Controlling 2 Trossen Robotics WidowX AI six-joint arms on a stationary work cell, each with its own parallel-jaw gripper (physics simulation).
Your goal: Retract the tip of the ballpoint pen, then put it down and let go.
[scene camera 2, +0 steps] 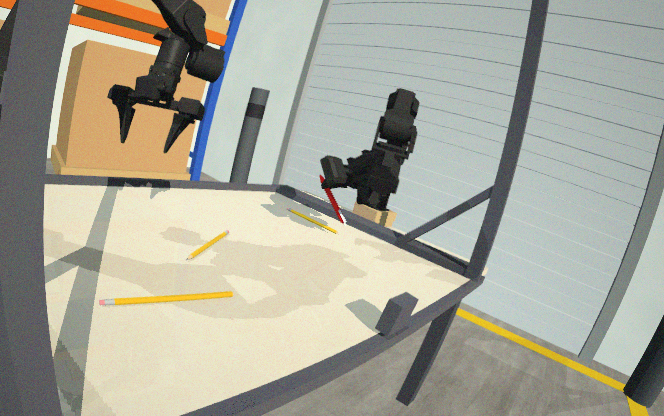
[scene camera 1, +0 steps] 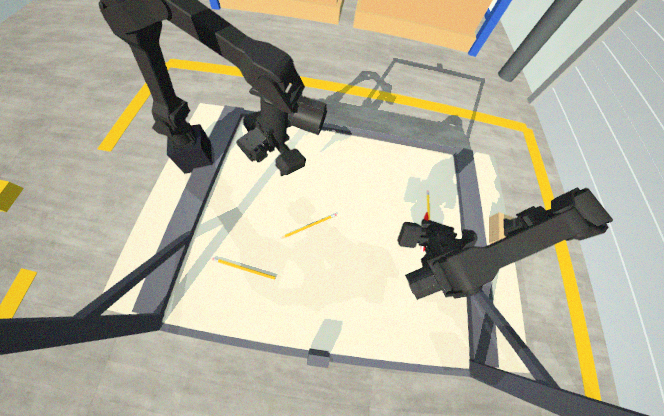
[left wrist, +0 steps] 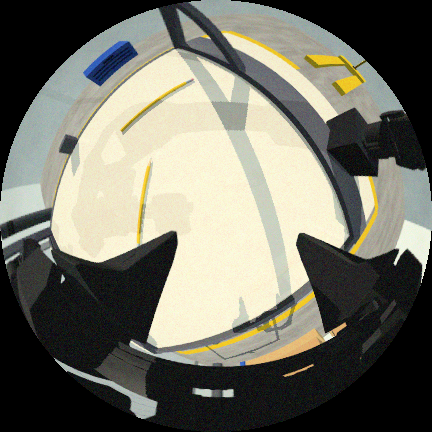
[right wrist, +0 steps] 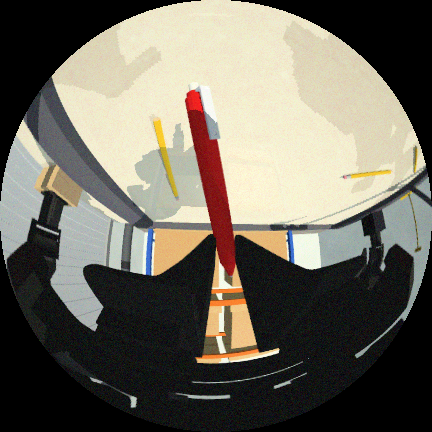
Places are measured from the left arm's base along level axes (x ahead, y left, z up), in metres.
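Where they show: left gripper, between the fingertips: (scene camera 2: 143, 148) (scene camera 1: 272, 163) (left wrist: 240, 238) (right wrist: 368, 246); right gripper, between the fingertips: (scene camera 2: 324, 187) (scene camera 1: 425, 220) (right wrist: 224, 240); left arm's base, origin of its link: (scene camera 1: 183, 138) (left wrist: 368, 140) (right wrist: 374, 232); right arm's base, origin of its link: (scene camera 2: 376, 207) (scene camera 1: 512, 230) (right wrist: 53, 196).
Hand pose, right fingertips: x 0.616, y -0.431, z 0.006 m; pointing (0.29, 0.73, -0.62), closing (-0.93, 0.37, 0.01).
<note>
Each offset is from my right fingertips to the top centre of the thing. Level surfaces: height alone.
A red ballpoint pen (scene camera 1: 426, 216) (scene camera 2: 332, 200) (right wrist: 210, 170) with a white clip and a white push button is held slanting in the air, button end lower, apart from the table. My right gripper (scene camera 2: 326, 185) (right wrist: 224, 240) is shut on the pen near its pointed end. The button sticks out a little at the far end in the right wrist view; no writing tip can be made out at the pointed end. In scene camera 1 the gripper hides most of the pen. My left gripper (scene camera 2: 145, 147) (left wrist: 240, 238) is open and empty, high above the table.
Three yellow pencils lie on the cream table @[0.113 m down] (scene camera 1: 350, 315) (scene camera 2: 150, 360): one @[0.092 m ahead, 0.038 m left, 0.106 m down] (scene camera 1: 428, 202) (scene camera 2: 312, 221) (right wrist: 166, 157) near the pen, one @[0.305 m back, 0.100 m left, 0.104 m down] (scene camera 1: 310, 225) (scene camera 2: 207, 245) (left wrist: 143, 205) mid-table, one @[0.513 m back, 0.024 m left, 0.106 m down] (scene camera 1: 245, 268) (scene camera 2: 167, 298) (left wrist: 157, 102) farther left. A dark frame edges the table.
</note>
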